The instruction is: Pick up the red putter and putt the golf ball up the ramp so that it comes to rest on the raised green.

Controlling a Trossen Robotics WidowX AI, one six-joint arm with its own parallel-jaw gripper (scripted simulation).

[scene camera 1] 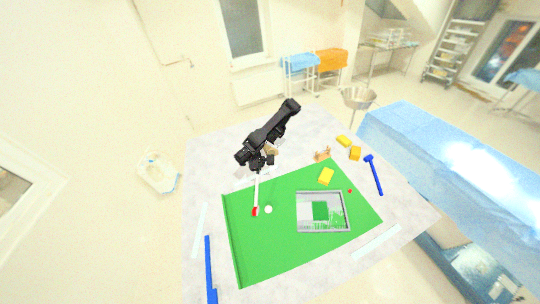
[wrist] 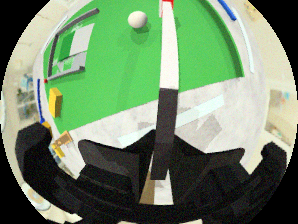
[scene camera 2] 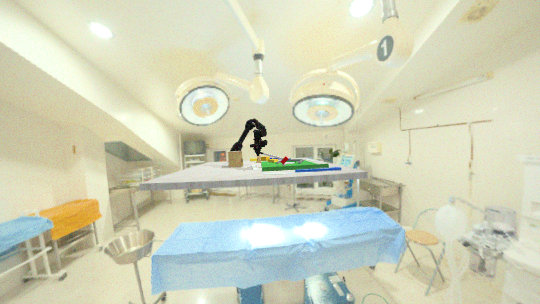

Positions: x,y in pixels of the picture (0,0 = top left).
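There's a red putter, and it's held in the gripper (wrist: 160,133).
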